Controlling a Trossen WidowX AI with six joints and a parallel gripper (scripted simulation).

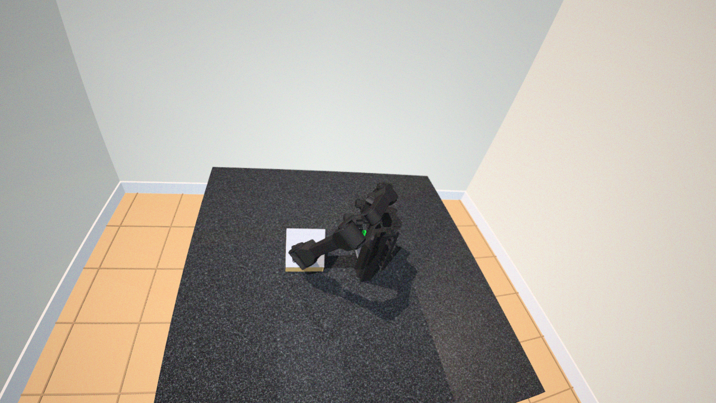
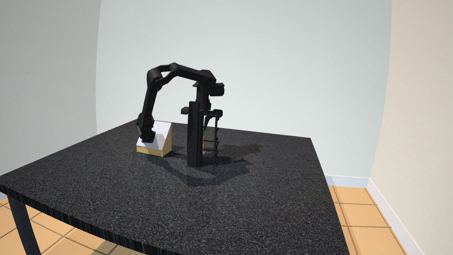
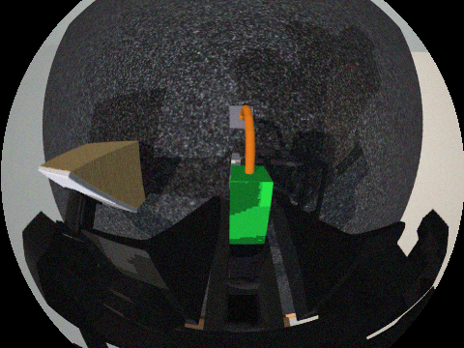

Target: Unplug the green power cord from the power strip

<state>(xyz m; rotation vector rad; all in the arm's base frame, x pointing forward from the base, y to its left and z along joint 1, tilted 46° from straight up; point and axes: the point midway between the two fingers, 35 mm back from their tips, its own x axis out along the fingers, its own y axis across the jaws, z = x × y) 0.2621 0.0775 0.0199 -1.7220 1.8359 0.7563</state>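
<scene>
Now: gripper tip 20 mm to the left of the green plug and 10 mm short of it. Round my gripper tip: black power strip post 130 mm to the right, 10 mm above.
</scene>
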